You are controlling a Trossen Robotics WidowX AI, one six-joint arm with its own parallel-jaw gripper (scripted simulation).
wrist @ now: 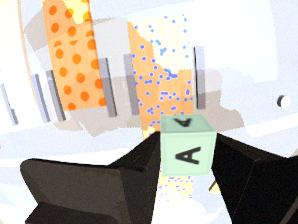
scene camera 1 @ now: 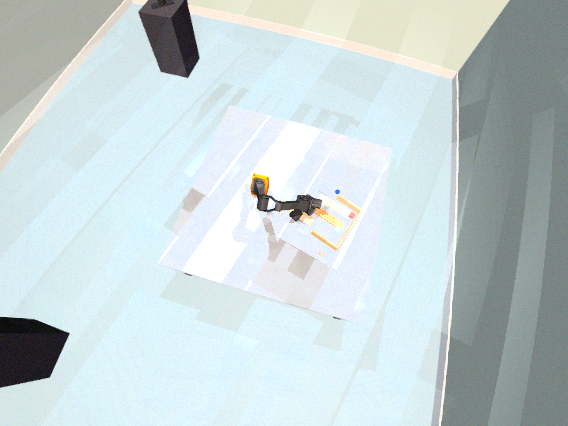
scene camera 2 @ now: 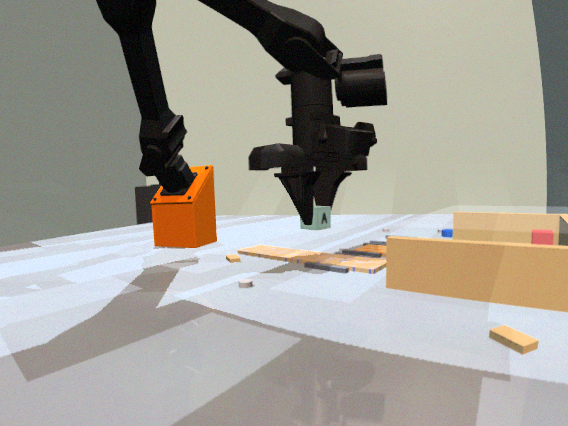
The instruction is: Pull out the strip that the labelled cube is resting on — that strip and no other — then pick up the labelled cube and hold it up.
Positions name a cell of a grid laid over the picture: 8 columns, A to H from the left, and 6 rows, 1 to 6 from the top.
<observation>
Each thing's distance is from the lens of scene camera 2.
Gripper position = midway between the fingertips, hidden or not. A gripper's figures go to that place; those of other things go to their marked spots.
my gripper (scene camera 2: E4): 0.45 m
wooden frame (scene camera 2: H4): 0.30 m
</observation>
